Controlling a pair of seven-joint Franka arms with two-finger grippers.
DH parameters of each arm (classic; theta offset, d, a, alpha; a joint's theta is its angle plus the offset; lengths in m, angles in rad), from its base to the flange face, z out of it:
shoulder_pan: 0 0.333 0 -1.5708
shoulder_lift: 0 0 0 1.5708
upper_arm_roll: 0 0.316 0.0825 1.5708
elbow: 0 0 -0.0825 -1.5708
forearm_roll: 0 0.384 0 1.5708
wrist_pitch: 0 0 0.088 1.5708
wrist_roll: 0 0.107 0 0
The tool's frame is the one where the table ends.
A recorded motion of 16 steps. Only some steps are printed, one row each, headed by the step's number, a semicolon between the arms.
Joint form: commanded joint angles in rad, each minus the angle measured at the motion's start. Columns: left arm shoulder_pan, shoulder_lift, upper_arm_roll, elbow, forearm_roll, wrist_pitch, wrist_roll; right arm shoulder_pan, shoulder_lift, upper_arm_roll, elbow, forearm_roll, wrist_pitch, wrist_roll.
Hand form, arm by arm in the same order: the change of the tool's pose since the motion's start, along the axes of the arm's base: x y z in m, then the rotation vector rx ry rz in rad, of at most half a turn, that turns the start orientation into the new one. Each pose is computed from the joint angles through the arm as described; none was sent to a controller.
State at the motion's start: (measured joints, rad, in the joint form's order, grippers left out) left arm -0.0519 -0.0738 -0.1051 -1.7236 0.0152 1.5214 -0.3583; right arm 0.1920 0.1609 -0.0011 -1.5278 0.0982 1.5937 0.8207
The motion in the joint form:
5: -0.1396 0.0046 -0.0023 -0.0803 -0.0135 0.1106 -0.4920; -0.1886 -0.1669 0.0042 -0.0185 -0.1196 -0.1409 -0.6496
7: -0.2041 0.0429 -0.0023 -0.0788 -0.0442 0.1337 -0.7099; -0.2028 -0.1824 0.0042 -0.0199 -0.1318 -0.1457 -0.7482
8: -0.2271 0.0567 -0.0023 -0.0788 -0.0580 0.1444 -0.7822; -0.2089 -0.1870 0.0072 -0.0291 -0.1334 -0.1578 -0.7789
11: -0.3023 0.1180 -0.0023 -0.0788 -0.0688 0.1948 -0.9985; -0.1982 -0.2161 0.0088 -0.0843 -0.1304 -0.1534 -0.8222
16: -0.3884 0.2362 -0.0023 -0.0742 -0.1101 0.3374 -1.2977; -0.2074 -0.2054 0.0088 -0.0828 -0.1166 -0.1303 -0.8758
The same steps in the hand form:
5: -0.0100 -0.0754 -0.0316 0.0346 -0.0418 0.3472; -0.0475 -0.1231 0.0753 -0.0516 -0.0370 0.4727
7: -0.0116 -0.1137 -0.0495 0.0364 -0.0207 0.5048; -0.0528 -0.1321 0.0827 -0.0557 -0.0448 0.5560
8: -0.0129 -0.1277 -0.0560 0.0350 -0.0116 0.5566; -0.0557 -0.1340 0.0800 -0.0491 -0.0286 0.5834
11: -0.0145 -0.1721 -0.0860 0.0582 0.0005 0.7004; -0.0650 -0.1270 0.0704 -0.0345 -0.0097 0.6393
16: -0.0092 -0.2324 -0.1409 0.0463 0.0153 0.9353; -0.0592 -0.1302 0.0671 -0.0193 -0.0290 0.6837

